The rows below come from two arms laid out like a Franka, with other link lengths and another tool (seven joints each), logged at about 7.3 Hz.
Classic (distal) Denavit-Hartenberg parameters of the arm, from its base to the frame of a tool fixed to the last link. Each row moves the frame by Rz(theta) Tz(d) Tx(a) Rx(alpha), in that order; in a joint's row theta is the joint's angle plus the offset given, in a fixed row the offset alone. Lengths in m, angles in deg.
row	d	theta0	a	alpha
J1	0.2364	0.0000	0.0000	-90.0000
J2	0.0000	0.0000	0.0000	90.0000
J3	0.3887	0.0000	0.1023	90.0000
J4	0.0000	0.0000	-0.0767	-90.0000
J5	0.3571	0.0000	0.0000	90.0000
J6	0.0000	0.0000	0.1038	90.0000
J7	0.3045	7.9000	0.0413	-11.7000
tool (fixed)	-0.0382	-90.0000	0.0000	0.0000
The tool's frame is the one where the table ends.
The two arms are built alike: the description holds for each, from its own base.
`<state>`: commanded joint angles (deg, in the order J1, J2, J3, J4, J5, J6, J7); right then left.
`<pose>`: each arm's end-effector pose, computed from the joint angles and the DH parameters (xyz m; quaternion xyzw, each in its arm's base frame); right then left.
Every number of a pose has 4 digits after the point. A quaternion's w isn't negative.
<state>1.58 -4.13 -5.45 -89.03 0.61 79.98 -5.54 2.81 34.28 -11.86 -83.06 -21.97 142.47 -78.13</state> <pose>0.5442 -0.0291 0.4610 0.7368 0.6680 -0.0995 0.0313 0.8594 -0.0989 0.2079 0.0706 0.9236 -0.1855 0.3279</pose>
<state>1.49 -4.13 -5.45 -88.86 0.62 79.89 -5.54 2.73 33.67 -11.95 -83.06 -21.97 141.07 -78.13</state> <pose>0.5442 -0.0299 0.4622 0.7374 0.6674 -0.0989 0.0317 0.8545 -0.1037 0.2126 0.0755 0.9248 -0.1889 0.3215</pose>
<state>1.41 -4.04 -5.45 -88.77 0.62 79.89 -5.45 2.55 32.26 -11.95 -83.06 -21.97 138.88 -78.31</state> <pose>0.5448 -0.0307 0.4621 0.7384 0.6663 -0.0991 0.0316 0.8467 -0.1101 0.2265 0.0822 0.9257 -0.1930 0.3149</pose>
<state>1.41 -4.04 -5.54 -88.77 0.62 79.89 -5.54 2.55 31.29 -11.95 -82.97 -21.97 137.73 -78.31</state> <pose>0.5447 -0.0316 0.4621 0.7384 0.6663 -0.0990 0.0316 0.8431 -0.1120 0.2379 0.0862 0.9252 -0.1944 0.3142</pose>
